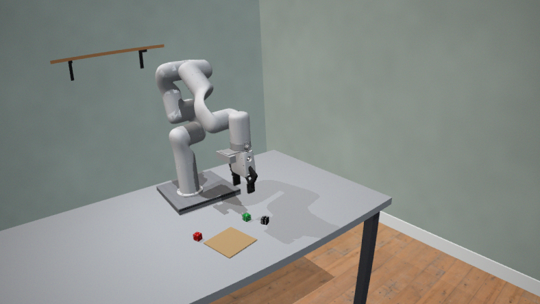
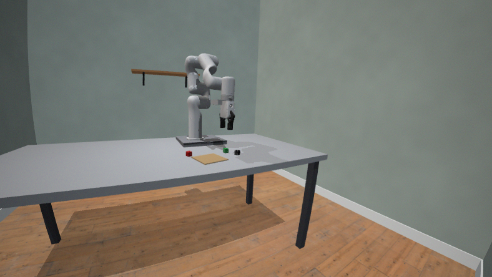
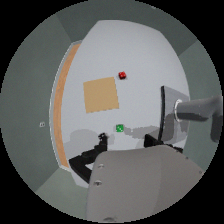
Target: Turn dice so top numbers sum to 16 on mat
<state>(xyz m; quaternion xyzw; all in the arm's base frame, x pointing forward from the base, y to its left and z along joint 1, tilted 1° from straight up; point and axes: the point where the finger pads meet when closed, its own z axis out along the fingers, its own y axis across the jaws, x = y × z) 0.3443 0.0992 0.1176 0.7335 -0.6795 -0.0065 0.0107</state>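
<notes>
Right now my hand is 14 cm above the green die. The rest, counted from my hand: black die 14 cm below, 7 cm ahead, 4 cm to the left; tan mat 15 cm below, 13 cm to the right, 9 cm ahead; red die 22 cm to the right, 14 cm below, 1 cm ahead.
</notes>
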